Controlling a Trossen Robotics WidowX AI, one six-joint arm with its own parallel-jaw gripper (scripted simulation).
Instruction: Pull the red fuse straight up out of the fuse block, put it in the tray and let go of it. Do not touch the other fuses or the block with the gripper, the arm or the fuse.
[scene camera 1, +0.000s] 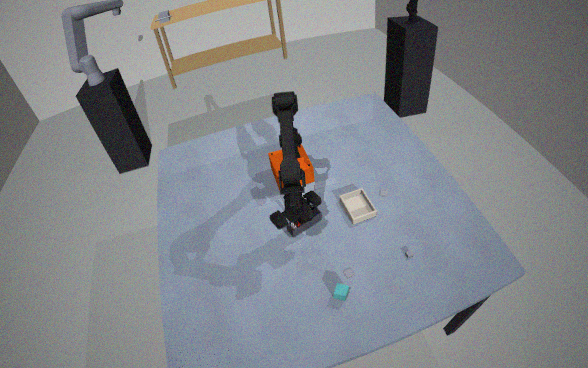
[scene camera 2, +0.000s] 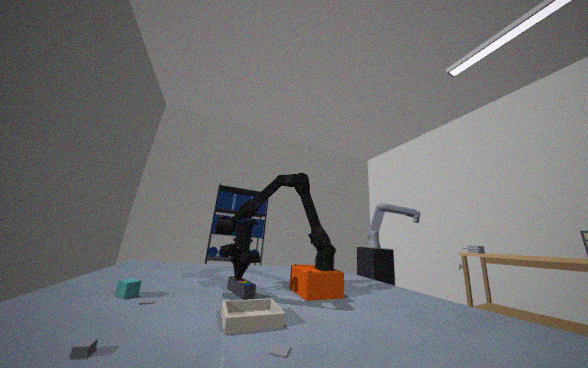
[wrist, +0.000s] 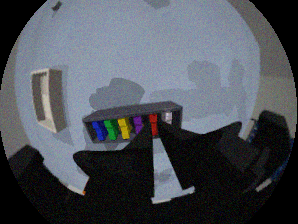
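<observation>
My gripper is visible in scene camera 1 (298, 223). Scene camera 2 and the wrist view show my gripper too; on my gripper (scene camera 2: 239, 268) and (wrist: 131, 142) are the same spot. For a beige tray (wrist: 46, 84) and (scene camera 1: 363, 212) are the same spot.
</observation>
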